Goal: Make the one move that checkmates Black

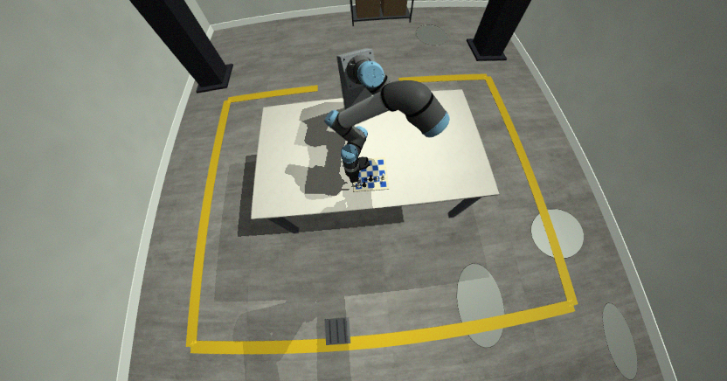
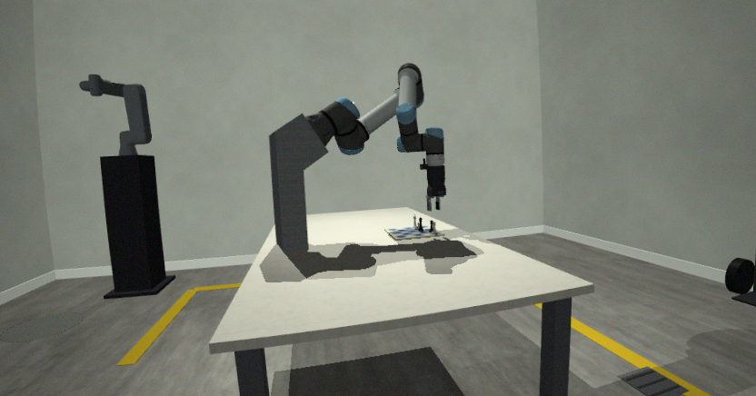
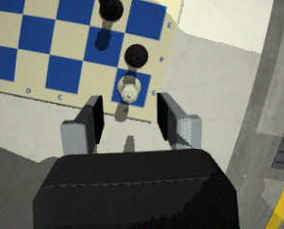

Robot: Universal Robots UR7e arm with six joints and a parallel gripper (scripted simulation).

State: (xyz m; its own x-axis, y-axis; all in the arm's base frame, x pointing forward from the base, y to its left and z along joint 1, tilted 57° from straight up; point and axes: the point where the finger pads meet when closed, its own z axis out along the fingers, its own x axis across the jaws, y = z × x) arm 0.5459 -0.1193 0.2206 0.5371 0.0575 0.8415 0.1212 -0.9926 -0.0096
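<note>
Now: hand 9 cm above the white piece. Also, from my hand: black piece (3 cm to the left, 9 cm below); chessboard (7 cm behind, 8 cm to the left, 12 cm below); white pawn (3 cm behind, 12 cm to the left, 10 cm below).
</note>
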